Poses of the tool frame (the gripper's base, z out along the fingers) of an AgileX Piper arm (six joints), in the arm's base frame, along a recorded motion.
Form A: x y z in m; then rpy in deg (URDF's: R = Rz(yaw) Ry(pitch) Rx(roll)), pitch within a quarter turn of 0, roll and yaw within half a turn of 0.
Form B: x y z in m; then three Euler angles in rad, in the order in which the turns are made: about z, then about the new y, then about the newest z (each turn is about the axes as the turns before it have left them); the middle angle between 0 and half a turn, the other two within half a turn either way. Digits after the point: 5 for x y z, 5 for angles.
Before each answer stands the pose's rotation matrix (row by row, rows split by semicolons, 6 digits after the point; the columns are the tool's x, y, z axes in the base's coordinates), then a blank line. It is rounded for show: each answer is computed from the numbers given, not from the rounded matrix.
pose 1, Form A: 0.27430 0.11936 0.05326 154.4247 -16.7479 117.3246
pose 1, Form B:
-0.439560 0.858474 0.264214; 0.850735 0.303537 0.429086; 0.288161 0.413385 -0.863757

0.27430 0.11936 0.05326 1.01887 2.61347 2.17956
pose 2, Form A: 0.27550 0.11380 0.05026 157.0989 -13.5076 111.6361
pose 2, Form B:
-0.358511 0.889789 0.282391; 0.903832 0.255158 0.343485; 0.233574 0.378378 -0.895697

0.27550 0.11380 0.05026 0.88270 2.68079 2.12384
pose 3, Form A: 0.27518 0.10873 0.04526 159.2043 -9.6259 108.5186
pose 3, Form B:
-0.313141 0.905302 0.287004; 0.934870 0.240628 0.260991; 0.167214 0.350038 -0.921690

0.27518 0.10873 0.04526 0.73796 2.74321 2.01645
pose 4, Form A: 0.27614 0.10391 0.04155 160.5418 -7.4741 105.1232
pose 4, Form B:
-0.258679 0.921535 0.289584; 0.957165 0.204164 0.205310; 0.130078 0.330289 -0.934874

0.27614 0.10391 0.04155 0.61673 2.77870 1.94597
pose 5, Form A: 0.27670 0.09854 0.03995 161.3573 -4.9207 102.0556
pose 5, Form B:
-0.208091 0.932360 0.295640; 0.974341 0.171087 0.146249; 0.085777 0.318487 -0.944038

0.27670 0.09854 0.03995 0.45939 2.80546 1.83388
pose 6, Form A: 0.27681 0.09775 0.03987 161.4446 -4.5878 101.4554
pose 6, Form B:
-0.197969 0.934187 0.296822; 0.976939 0.163334 0.137519; 0.079987 0.317202 -0.944979

0.27681 0.09775 0.03987 0.43386 2.80833 1.81781
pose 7, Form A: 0.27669 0.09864 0.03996 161.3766 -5.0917 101.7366
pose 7, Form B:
-0.202610 0.933591 0.295562; 0.975230 0.165012 0.147304; 0.088750 0.318086 -0.943899

0.27669 0.09864 0.03996 0.46235 2.80504 1.84289
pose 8, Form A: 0.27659 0.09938 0.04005 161.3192 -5.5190 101.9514
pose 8, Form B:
-0.206122 0.933162 0.294486; 0.973788 0.166035 0.155462; 0.096176 0.318811 -0.942926

0.27659 0.09938 0.04005 0.48572 2.80211 1.86379
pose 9, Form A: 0.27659 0.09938 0.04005 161.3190 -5.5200 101.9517
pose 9, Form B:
-0.206127 0.933162 0.294485; 0.973786 0.166034 0.155480; 0.096193 0.318814 -0.942924

0.27659 0.09938 0.04005 0.48577 2.80210 1.86383
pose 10, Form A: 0.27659 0.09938 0.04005 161.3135 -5.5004 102.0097
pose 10, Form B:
-0.207119 0.932942 0.294484; 0.973609 0.167071 0.155478; 0.095853 0.318915 -0.942924

0.27659 0.09938 0.04005 0.48577 2.80210 1.86277
